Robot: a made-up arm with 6 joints.
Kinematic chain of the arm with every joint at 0, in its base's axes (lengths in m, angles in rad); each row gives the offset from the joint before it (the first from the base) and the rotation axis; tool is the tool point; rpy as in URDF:
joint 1: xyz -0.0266 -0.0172 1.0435 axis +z
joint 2: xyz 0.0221 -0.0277 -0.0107 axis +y
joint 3: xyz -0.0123 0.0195 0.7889 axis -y
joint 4: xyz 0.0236 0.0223 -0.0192 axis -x
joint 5: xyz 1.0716 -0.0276 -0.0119 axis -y
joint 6: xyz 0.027 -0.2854 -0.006 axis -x
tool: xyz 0.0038 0.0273 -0.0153 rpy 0 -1.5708 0
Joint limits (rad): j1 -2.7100..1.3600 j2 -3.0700..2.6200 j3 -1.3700..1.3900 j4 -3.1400..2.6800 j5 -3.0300..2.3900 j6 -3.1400..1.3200
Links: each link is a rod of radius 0.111 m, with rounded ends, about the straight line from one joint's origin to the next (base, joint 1, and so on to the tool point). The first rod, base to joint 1, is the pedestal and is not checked.
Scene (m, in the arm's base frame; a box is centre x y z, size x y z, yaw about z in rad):
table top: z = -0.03
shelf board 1: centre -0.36 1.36 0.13 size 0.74 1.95 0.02 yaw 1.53
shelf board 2: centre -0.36 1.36 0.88 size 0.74 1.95 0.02 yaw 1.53
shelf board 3: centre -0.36 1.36 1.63 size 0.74 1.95 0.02 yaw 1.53
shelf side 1: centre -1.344 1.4 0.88 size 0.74 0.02 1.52 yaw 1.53
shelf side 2: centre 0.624 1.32 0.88 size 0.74 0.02 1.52 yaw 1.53
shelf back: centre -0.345 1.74 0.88 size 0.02 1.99 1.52 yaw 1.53
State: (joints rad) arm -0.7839 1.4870 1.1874 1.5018 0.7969 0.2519
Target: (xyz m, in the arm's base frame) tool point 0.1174 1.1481 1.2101
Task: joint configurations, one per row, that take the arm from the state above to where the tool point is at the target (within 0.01 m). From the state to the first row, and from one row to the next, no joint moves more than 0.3 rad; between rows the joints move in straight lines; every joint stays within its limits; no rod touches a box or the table.
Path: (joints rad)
1: -0.5695 1.2546 0.9196 1.5635 0.8115 0.2307
2: -0.3550 1.0222 0.6518 1.6253 0.8262 0.2095
3: -0.1406 0.7897 0.3840 1.6870 0.8408 0.1882
4: 0.0739 0.5573 0.1162 1.7487 0.8554 0.1670
5: 0.2883 0.3249 -0.1516 1.8105 0.8701 0.1458
6: 0.5028 0.0925 -0.4194 1.8722 0.8847 0.1246
7: 0.7172 -0.1399 -0.6872 1.9340 0.8994 0.1034
8: 0.9317 -0.3724 -0.9550 1.9957 0.9140 0.0821
9: 1.1461 -0.6048 -1.2228 2.0574 0.9286 0.0609
10: 1.1995 -0.3340 -0.9924 2.0834 0.9226 0.0855
11: 1.2528 -0.0632 -0.7621 2.1094 0.9166 0.1100
12: 1.3061 0.2076 -0.5317 2.1354 0.9107 0.1345

